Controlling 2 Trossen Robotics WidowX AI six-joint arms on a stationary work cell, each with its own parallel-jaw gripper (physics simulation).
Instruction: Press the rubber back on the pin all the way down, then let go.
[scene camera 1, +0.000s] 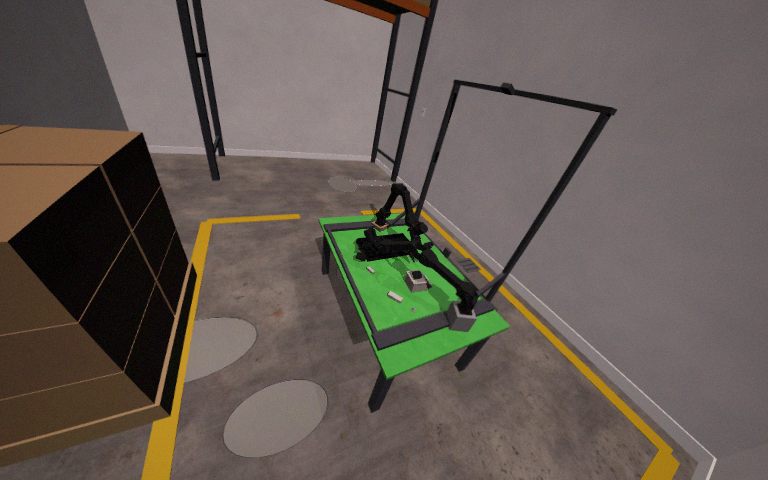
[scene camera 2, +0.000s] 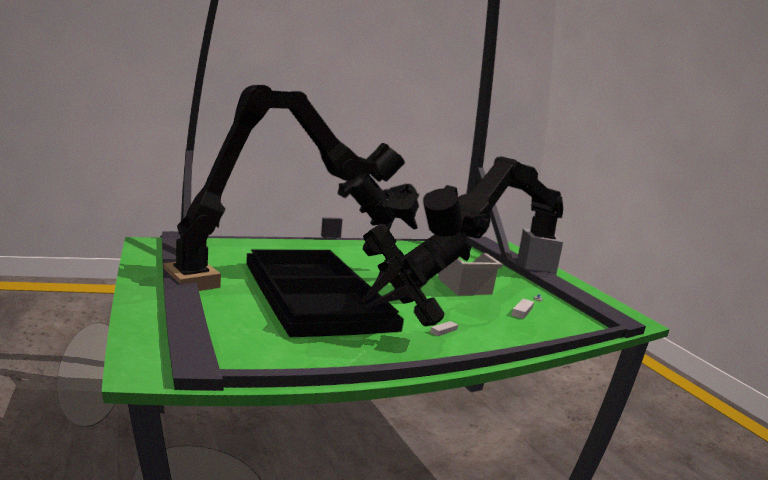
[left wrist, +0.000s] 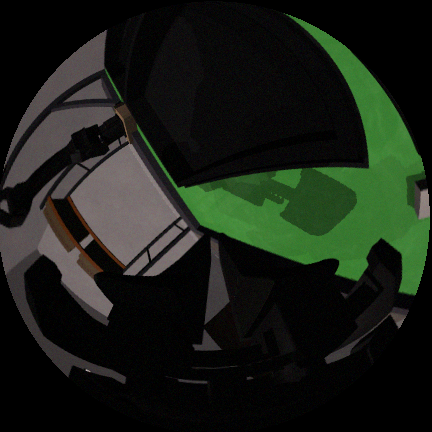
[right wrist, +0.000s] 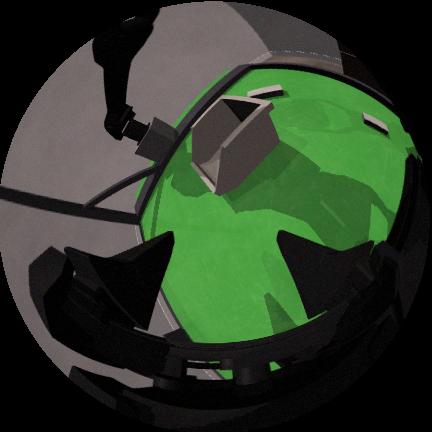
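Where they show: left gripper, fingertip midpoint: (scene camera 1: 359, 244) (scene camera 2: 362, 305) (left wrist: 213, 237); right gripper, fingertip midpoint: (scene camera 2: 409, 243) (right wrist: 227, 236); left arm's base at its link origin: (scene camera 1: 464, 309) (scene camera 2: 542, 234) (right wrist: 143, 133); right arm's base at its link origin: (scene camera 1: 380, 223) (scene camera 2: 190, 268) (left wrist: 120, 124).
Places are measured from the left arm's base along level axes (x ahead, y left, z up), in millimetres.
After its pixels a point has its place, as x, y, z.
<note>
No rubber back can be made out in any view. A tiny blue-and-white object (scene camera 1: 413, 309) @(46, 229, -100) (scene camera 2: 538, 297) @(52, 232, -102), too small to identify as the pin, lies on the green table near the frame rail, beside a white block. My left gripper (scene camera 2: 364, 302) @(456, 556, -39) (left wrist: 213, 237) @(456, 556, -39) is shut, its fingertips meeting above the right part of the black tray (scene camera 2: 345, 327) @(481, 536, -92); nothing shows between them, though the tips are dark. My right gripper (right wrist: 227, 236) @(372, 164, -31) is open and empty, tilted high over the table, with its fingers wide apart in its wrist view.
A grey open box (scene camera 1: 417, 283) @(171, 211, -32) (scene camera 2: 472, 278) @(229, 249, -67) (right wrist: 250, 167) @(279, 195, -98) stands right of the tray. One white block (scene camera 1: 394, 296) @(110, 329, -91) (scene camera 2: 522, 308) @(123, 346, -91) (right wrist: 265, 91) @(127, 321, -91) and another white block (scene camera 1: 369, 270) @(297, 472, -101) (scene camera 2: 444, 328) @(306, 477, -97) (right wrist: 375, 123) lie on the table. A dark rail (scene camera 2: 339, 373) @(476, 713, -88) runs along the front. The arms' forward parts are close together.
</note>
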